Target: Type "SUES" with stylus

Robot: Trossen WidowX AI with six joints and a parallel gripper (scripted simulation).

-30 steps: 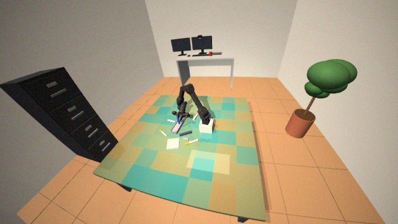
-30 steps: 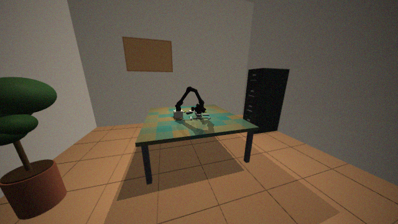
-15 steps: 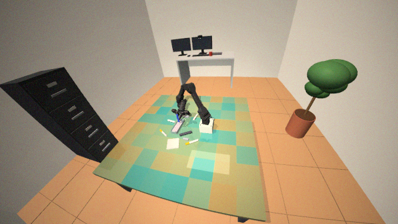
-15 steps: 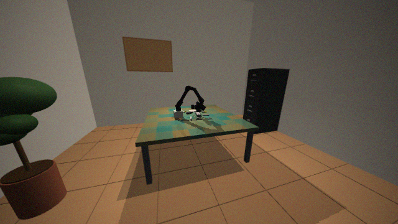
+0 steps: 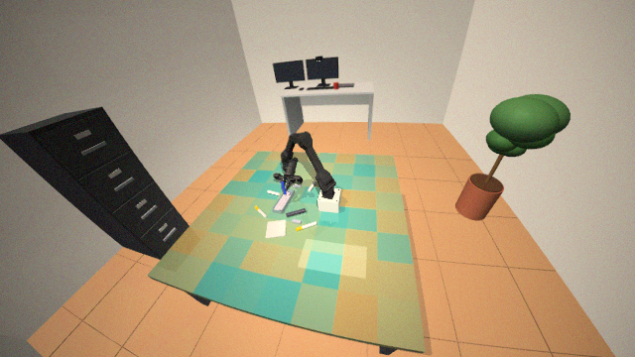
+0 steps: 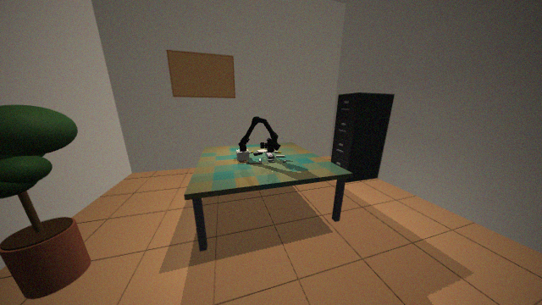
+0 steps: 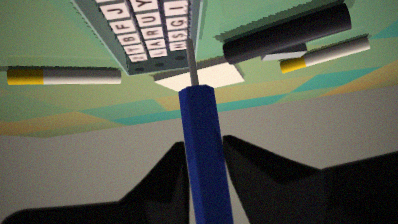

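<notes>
The black bar lies 10 cm behind my gripper tip, 9 cm below it and 8 cm to the left of it. Also, from my gripper tip: white notepad (22 cm to the left, 10 cm below, 4 cm behind); grey stylus tip (5 cm below); blue stylus (2 cm below).
</notes>
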